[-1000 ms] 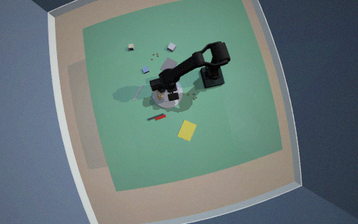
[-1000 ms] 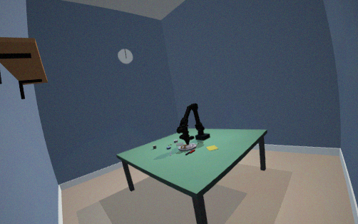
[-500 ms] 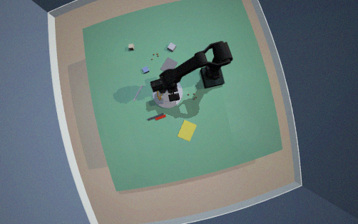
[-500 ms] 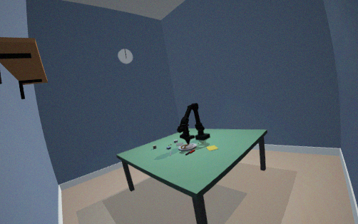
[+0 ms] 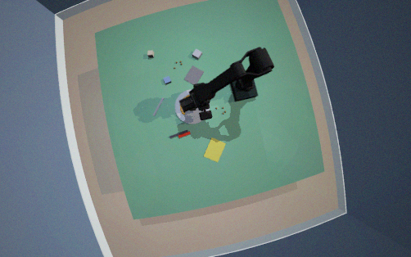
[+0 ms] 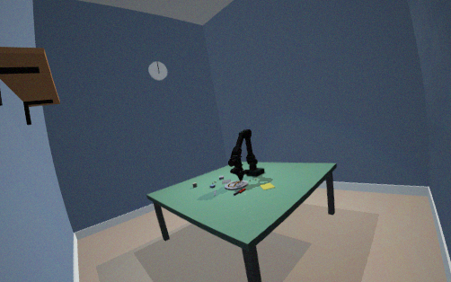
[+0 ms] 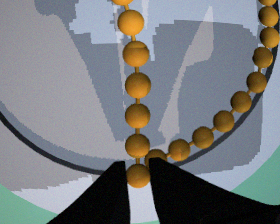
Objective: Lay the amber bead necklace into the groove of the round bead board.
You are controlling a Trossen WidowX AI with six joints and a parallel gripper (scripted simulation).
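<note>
Right now my gripper tip is 6 cm short of the round grey bead board, 1 cm to the right of it and 1 cm above it. From my gripper tip the other things lie so: blue block 21 cm ahead, 16 cm to the right, 1 cm below; then red-handled tool 13 cm ahead, 17 cm to the left, 2 cm below; then grey plate 5 cm ahead, 18 cm to the right, 2 cm below.
</note>
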